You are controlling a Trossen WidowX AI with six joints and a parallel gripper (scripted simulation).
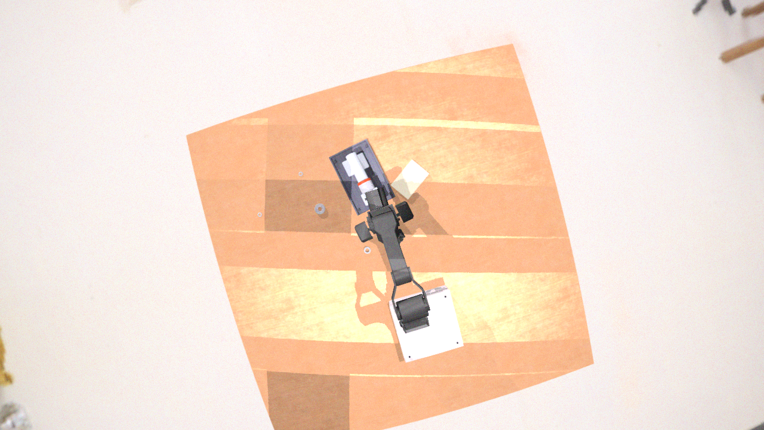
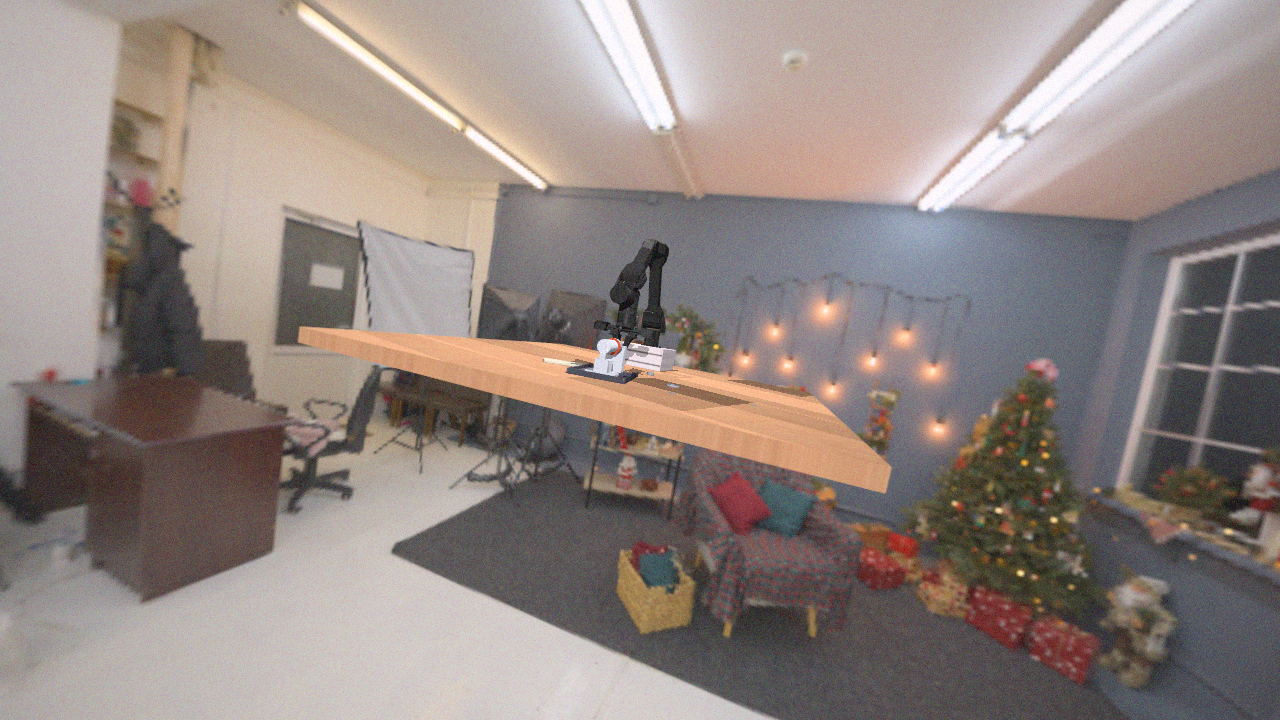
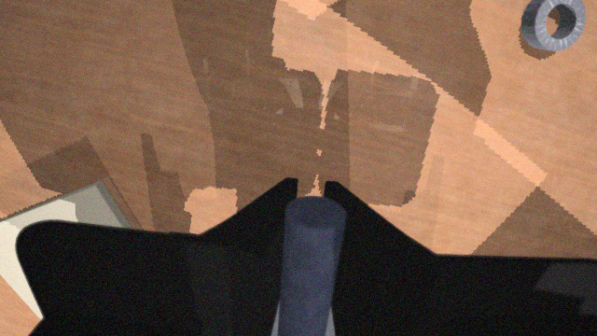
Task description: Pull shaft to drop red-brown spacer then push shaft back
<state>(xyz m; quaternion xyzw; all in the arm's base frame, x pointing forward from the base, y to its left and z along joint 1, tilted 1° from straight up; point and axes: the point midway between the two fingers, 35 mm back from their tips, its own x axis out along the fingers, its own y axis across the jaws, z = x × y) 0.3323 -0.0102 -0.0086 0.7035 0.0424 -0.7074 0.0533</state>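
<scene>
Now: gripper tip 80 mm short of the dark grey shaft, 10 mm to the right of it and 30 mm below it. Also, from my gripper tip: red-brown spacer: 150 mm ahead, 20 mm to the left, 30 mm above; cream flat block: 110 mm ahead, 140 mm to the right, 40 mm below.
</scene>
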